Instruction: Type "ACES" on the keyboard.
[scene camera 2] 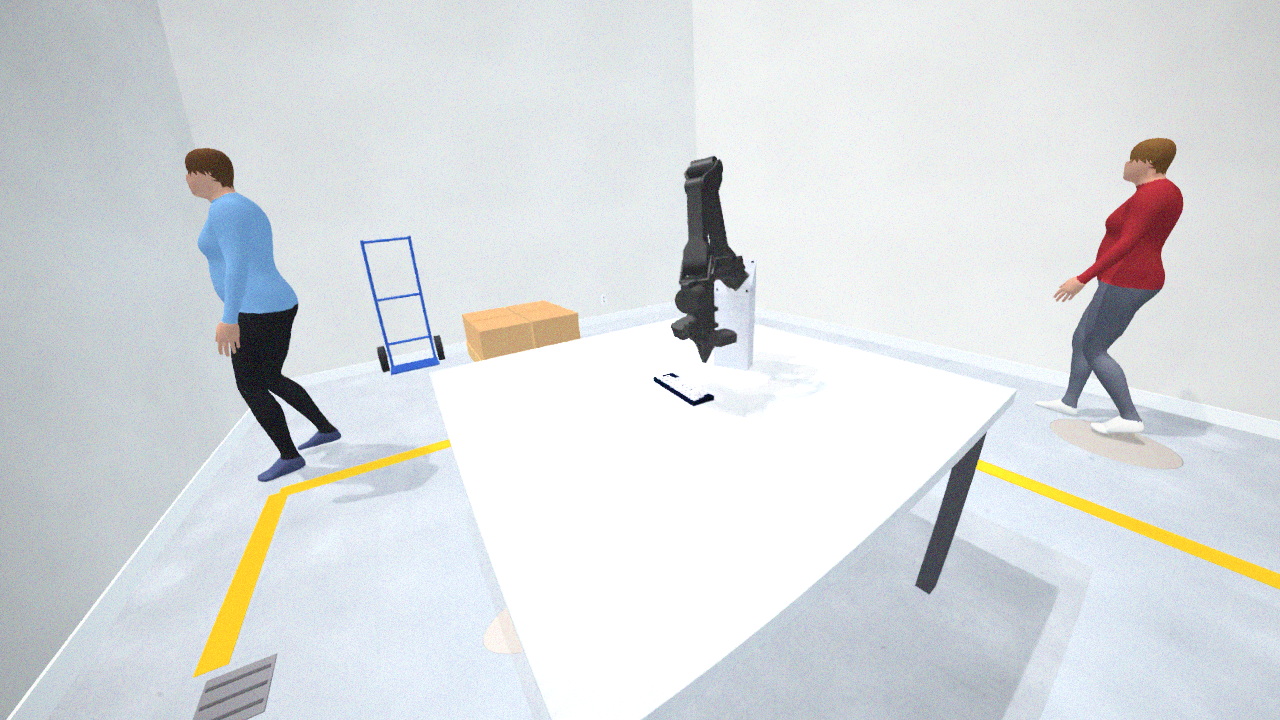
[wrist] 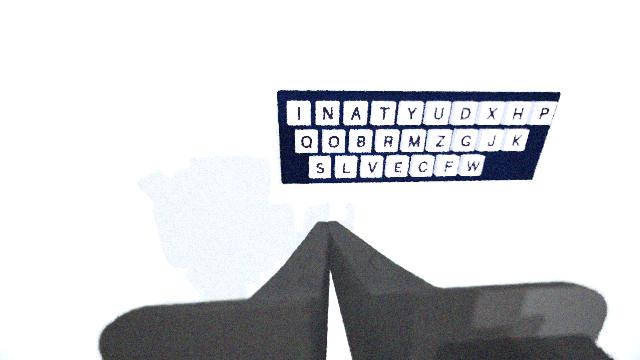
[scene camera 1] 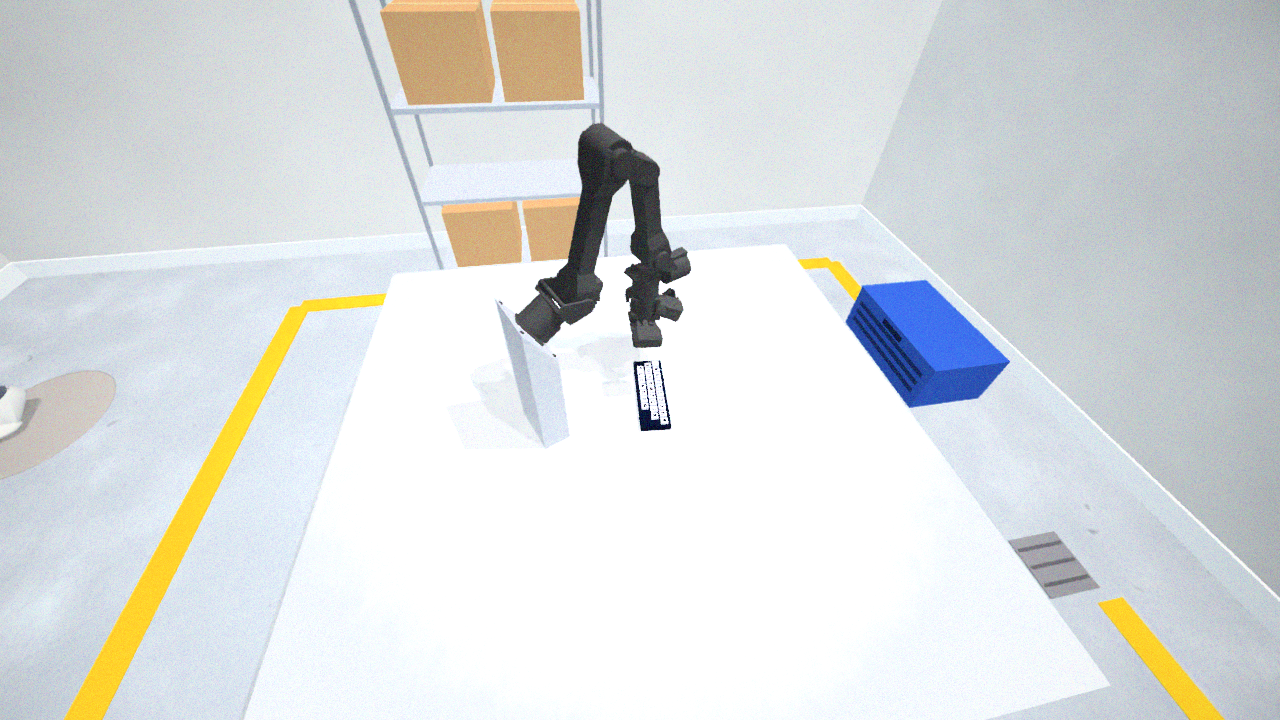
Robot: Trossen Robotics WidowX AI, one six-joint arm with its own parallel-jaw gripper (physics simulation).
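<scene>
The keyboard is dark blue with white letter keys in three rows and lies flat on the table. In the wrist view the A key is in the top row, and the S key, E key and C key are in the bottom row. My gripper is shut and empty. Its tips are raised above the table, apart from the keyboard, and appear below the S and L keys in the wrist view. All the keys show uncovered there.
A white upright panel stands on the white table beside the arm's base. Off the table are a blue box, a shelf rack, a blue hand truck, cardboard boxes and two people.
</scene>
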